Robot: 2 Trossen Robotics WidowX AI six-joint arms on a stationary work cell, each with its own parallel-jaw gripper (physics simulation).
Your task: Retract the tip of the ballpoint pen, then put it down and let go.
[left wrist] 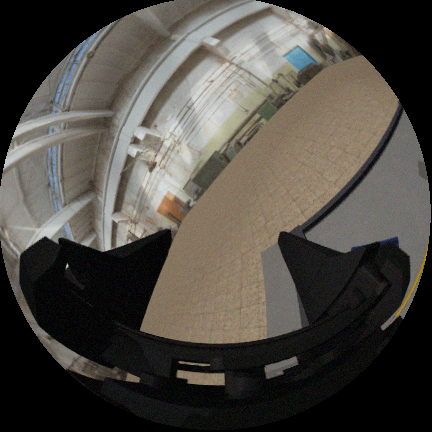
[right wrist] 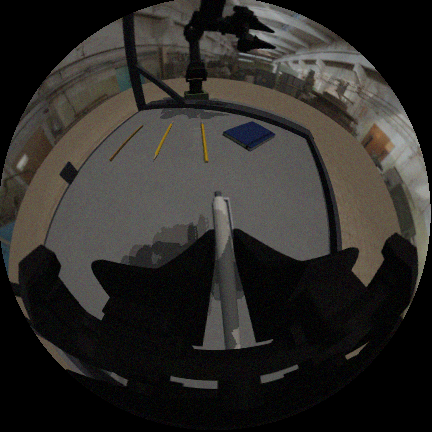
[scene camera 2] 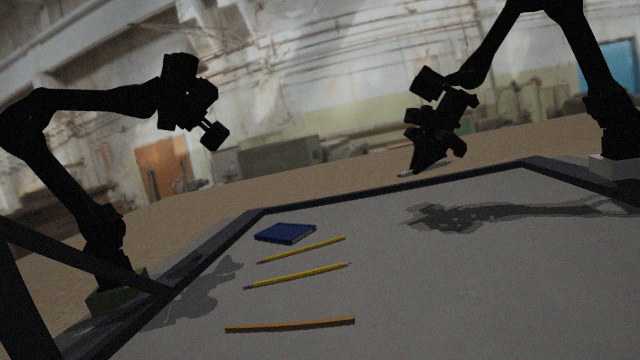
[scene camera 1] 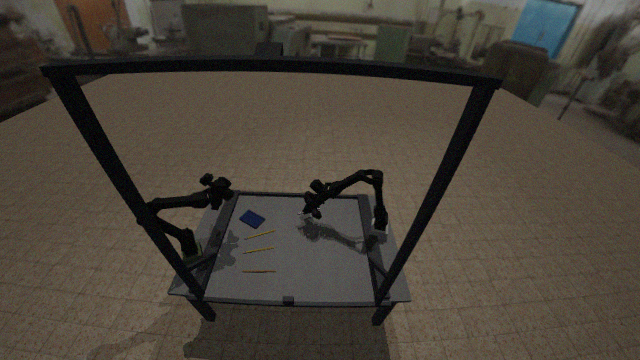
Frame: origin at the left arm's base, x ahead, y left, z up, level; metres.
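Where they show: left gripper, between the fingertips: (left wrist: 226, 236) (scene camera 2: 203, 121); right gripper, between the fingertips: (right wrist: 223, 234) (scene camera 2: 412, 173) (scene camera 1: 303, 212); left arm's base, origin of its link: (right wrist: 195, 91) (scene camera 1: 191, 251); right arm's base, origin of its link: (scene camera 2: 622, 156) (scene camera 1: 379, 226).
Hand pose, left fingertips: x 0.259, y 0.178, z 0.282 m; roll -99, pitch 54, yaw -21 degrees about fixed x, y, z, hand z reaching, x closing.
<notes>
Things, the pixels of their top centre, and the offset from my left fingertips. "spot": a spot on its surface instead. Level surfaces: height alone.
- white ballpoint pen, a spot on its surface: (right wrist: 221, 215) (scene camera 2: 407, 171) spot: dz -0.217, dx +0.380, dy -0.258 m
- blue notebook, centre of its top: (scene camera 2: 283, 230) (right wrist: 251, 131) (scene camera 1: 252, 218) dz -0.310, dx +0.121, dy -0.081 m
- orange-brown stick, centre of its top: (scene camera 2: 285, 323) (right wrist: 126, 139) dz -0.315, dx +0.036, dy -0.439 m
- table, height of its surface: dz -0.322 m
My right gripper (scene camera 1: 306, 214) (scene camera 2: 415, 171) (right wrist: 223, 234) is shut on the white ballpoint pen (scene camera 2: 405, 174) (right wrist: 221, 215), gripping its barrel and holding it above the table top. In the right wrist view the pen's grey button end and clip stick out beyond the fingertips, away from the wrist. The rest of the barrel runs back between the fingers, and the tip is not clearly visible. My left gripper (left wrist: 226, 236) (right wrist: 274, 39) is open and empty, raised over the left side of the table.
A blue notebook (scene camera 1: 252, 219) (scene camera 2: 285, 233) (right wrist: 249, 134) lies at the table's back left. Two yellow pencils (scene camera 2: 301, 250) (scene camera 2: 297, 276) and an orange-brown stick (scene camera 2: 290, 325) (right wrist: 126, 143) lie in front of it. A dark frame (scene camera 1: 107, 137) stands around the table (scene camera 1: 320, 280).
</notes>
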